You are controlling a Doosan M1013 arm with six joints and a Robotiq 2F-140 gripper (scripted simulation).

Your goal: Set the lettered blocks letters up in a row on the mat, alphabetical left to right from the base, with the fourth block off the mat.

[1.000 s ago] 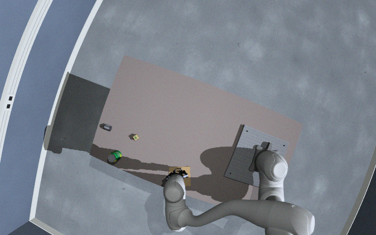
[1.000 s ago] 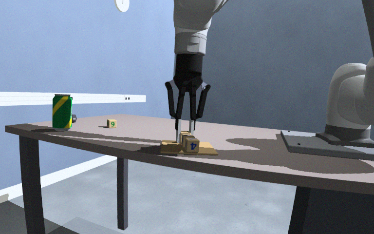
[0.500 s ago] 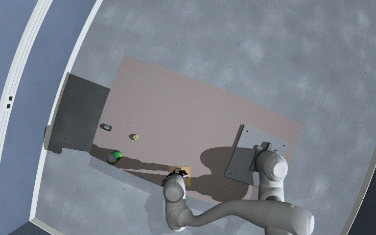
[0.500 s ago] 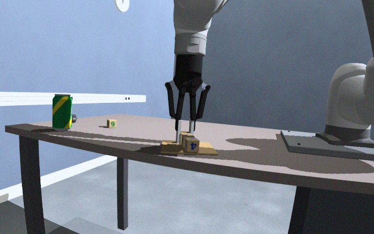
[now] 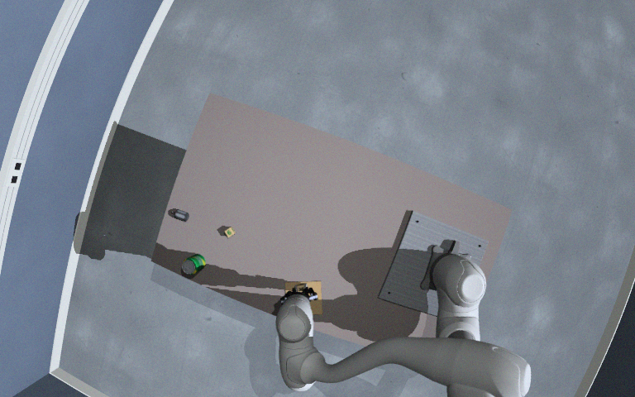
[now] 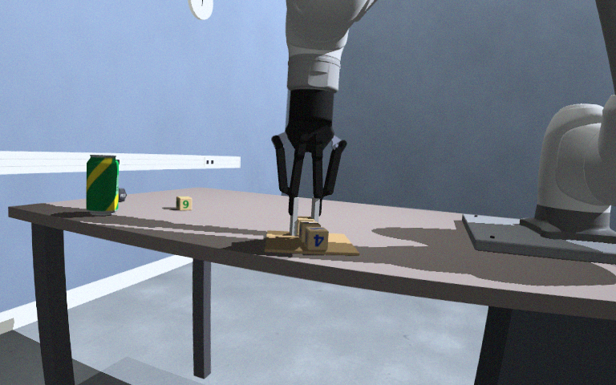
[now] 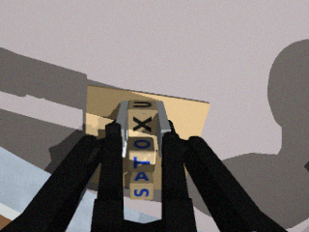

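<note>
My gripper is now 40 mm to the right of the wooden block, 20 mm past it and 20 mm above it. Also, from my hand: yellow can 430 mm ahead, 30 mm to the left, 30 mm above; then tan mat 40 mm to the left, 40 mm below, 20 mm behind; then small dark object 560 mm ahead, 130 mm to the right, 20 mm below.
</note>
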